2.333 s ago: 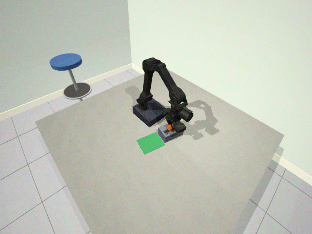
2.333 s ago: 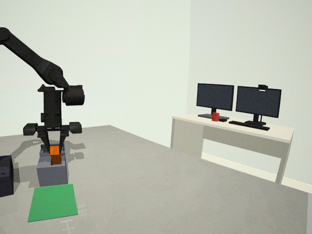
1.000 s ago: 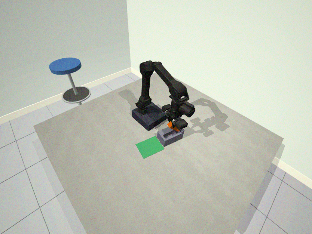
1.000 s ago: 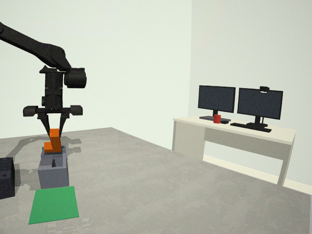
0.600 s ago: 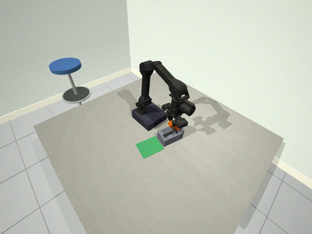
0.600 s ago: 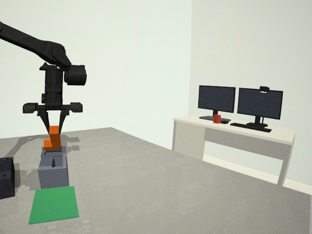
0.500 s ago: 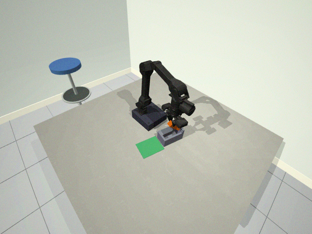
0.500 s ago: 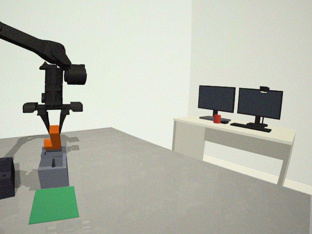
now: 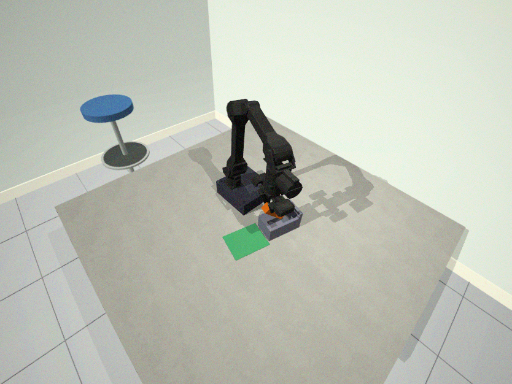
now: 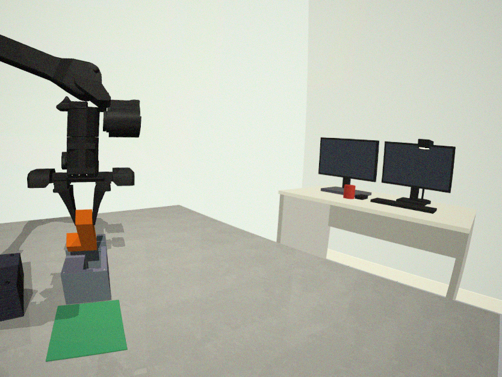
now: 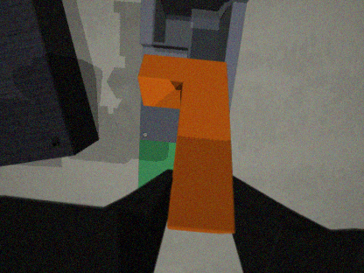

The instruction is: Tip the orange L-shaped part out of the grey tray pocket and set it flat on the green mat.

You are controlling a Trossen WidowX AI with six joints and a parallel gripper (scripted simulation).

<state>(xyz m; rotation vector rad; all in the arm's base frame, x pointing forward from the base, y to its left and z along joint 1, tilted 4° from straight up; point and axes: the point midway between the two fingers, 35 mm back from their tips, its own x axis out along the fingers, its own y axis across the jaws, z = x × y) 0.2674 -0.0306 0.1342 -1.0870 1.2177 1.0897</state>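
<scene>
Right now the green mat is 170 mm below my gripper tip, 90 mm to the right of it and 20 mm behind it. Round my gripper tip: orange l-shaped part: 30 mm to the left, 30 mm below, 10 mm behind.
</scene>
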